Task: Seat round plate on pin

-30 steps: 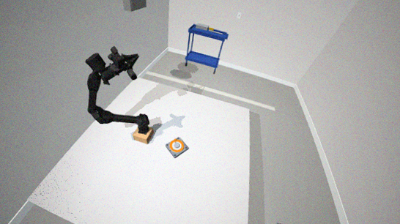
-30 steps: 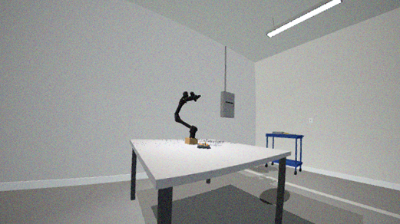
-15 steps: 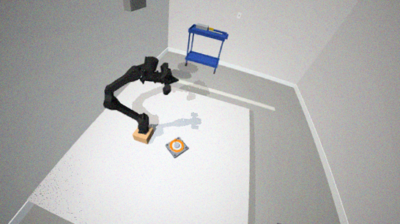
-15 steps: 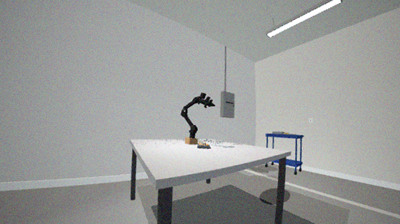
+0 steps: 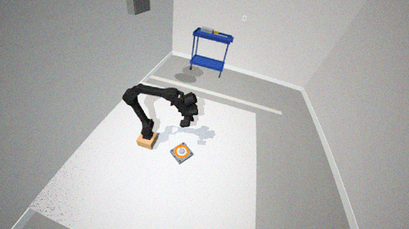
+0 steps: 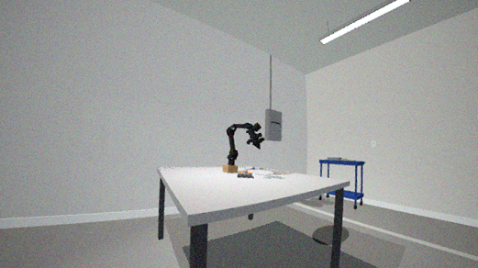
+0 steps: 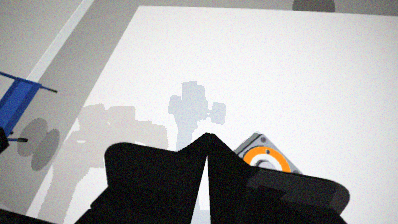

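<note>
Now: gripper tip 220 mm above the square grey base, 130 mm to the left of it and 50 mm past it.
</note>
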